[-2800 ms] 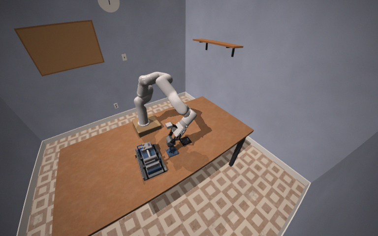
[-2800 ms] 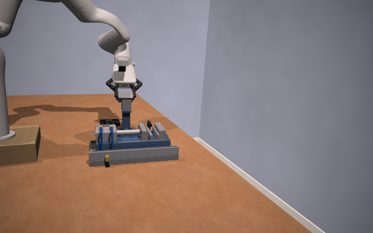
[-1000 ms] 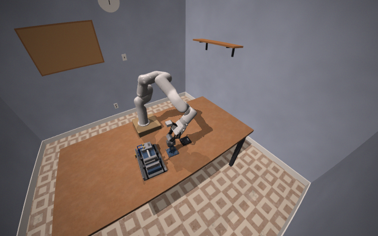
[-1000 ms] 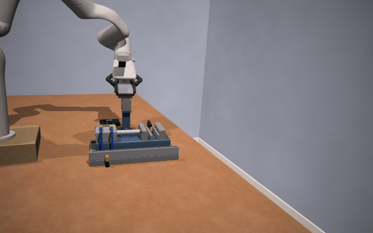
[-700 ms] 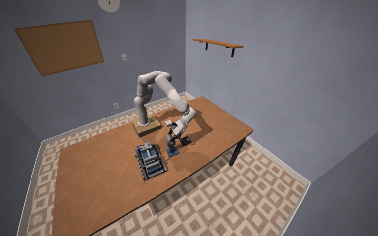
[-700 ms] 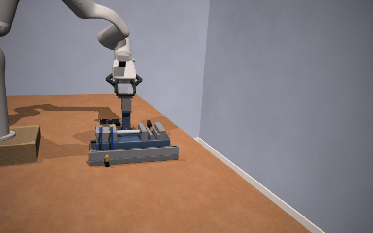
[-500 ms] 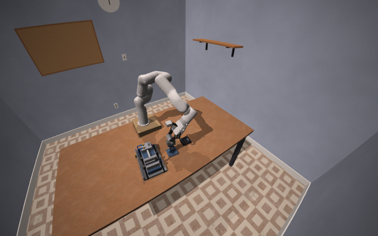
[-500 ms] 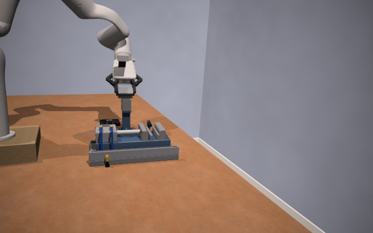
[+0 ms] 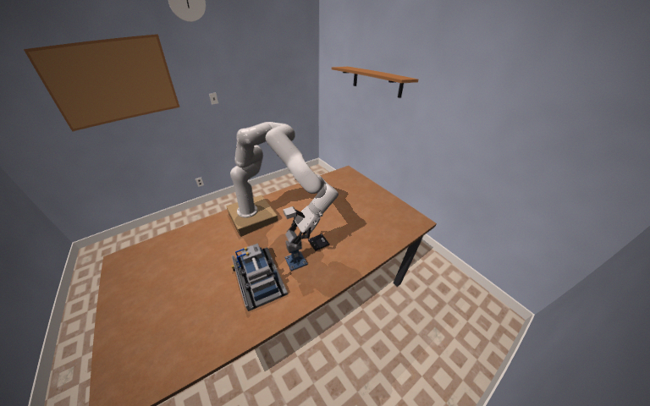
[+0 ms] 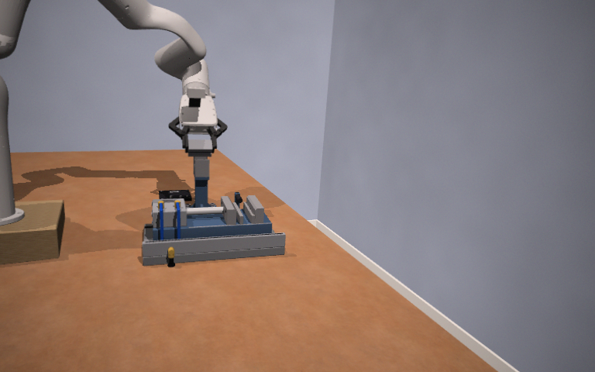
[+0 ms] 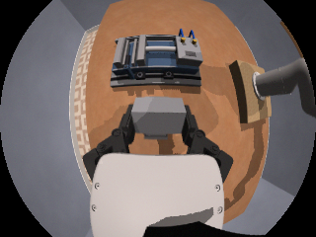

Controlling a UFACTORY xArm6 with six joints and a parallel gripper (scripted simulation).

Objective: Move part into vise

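Right now the part is 1 cm to the right of my hand and 1 cm below it. The rest, counted from my hand: white cylinder rod (20 cm to the right, 11 cm below, 3 cm behind); then post (13 cm below, 1 cm to the right); then black work stop (16 cm to the right, 10 cm below, 6 cm ahead).
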